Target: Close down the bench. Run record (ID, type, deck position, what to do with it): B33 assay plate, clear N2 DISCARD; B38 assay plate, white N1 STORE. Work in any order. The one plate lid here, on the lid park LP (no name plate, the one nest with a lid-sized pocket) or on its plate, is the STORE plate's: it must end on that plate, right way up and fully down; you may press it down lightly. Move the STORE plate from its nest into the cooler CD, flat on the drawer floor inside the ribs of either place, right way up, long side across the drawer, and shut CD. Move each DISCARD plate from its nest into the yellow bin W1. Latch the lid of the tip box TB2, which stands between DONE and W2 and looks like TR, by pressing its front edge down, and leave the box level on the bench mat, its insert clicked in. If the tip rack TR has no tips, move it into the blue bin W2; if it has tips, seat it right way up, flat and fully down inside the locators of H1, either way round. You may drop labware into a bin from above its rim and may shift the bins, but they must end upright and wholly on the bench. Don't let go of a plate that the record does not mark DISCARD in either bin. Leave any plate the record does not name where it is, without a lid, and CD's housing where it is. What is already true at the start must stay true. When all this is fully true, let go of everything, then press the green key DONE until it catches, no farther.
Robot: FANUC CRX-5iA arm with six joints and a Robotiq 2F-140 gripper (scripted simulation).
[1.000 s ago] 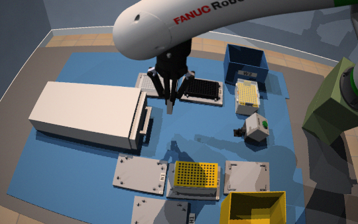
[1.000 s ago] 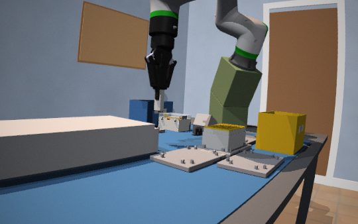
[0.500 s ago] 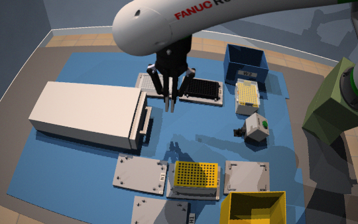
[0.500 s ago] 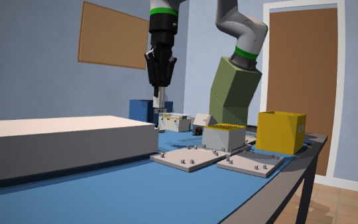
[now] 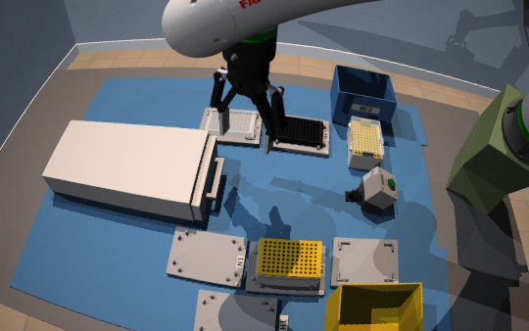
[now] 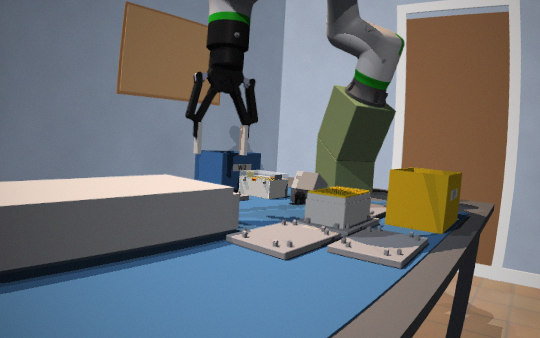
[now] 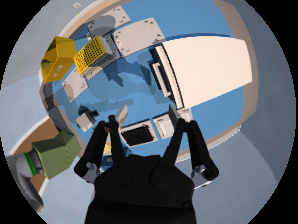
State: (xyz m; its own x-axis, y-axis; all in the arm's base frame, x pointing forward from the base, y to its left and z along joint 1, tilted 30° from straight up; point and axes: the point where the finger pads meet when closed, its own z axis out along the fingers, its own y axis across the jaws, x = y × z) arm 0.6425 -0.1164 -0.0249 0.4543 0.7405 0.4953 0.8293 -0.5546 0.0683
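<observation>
My hand is 40 mm short of the clear plate, 160 mm to the left of it and 130 mm above it. Also, from my hand: cooler drawer (210 mm ahead, 10 mm to the left, 130 mm below); black plate (140 mm behind, 140 mm to the right, 130 mm below); tip rack TR (90 mm behind, 240 mm to the left, 100 mm below).
</observation>
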